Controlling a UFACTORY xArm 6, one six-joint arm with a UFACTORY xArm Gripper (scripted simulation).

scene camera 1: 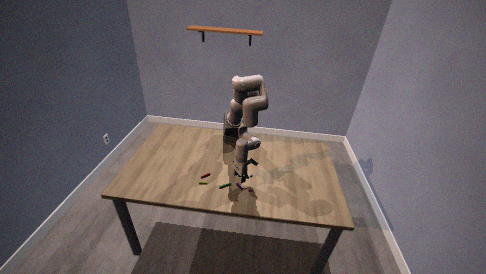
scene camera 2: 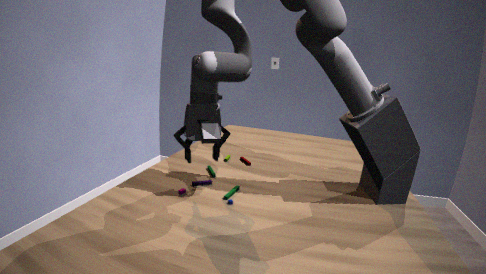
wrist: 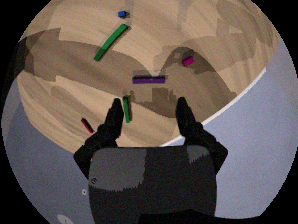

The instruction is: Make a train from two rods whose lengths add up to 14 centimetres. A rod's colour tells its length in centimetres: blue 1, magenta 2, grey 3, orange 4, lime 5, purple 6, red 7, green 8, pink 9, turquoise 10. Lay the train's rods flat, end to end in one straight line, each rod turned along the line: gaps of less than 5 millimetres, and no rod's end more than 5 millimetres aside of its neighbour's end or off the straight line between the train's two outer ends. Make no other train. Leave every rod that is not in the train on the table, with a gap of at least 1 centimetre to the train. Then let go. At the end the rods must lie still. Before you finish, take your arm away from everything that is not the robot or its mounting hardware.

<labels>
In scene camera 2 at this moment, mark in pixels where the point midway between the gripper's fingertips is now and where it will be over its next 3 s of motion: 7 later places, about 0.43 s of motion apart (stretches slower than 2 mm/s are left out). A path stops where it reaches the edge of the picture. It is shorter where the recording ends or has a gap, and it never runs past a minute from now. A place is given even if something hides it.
My gripper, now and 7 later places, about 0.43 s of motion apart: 202,160; 202,162; 202,163; 202,167; 202,172; 202,176; 202,177; 201,178
</labels>
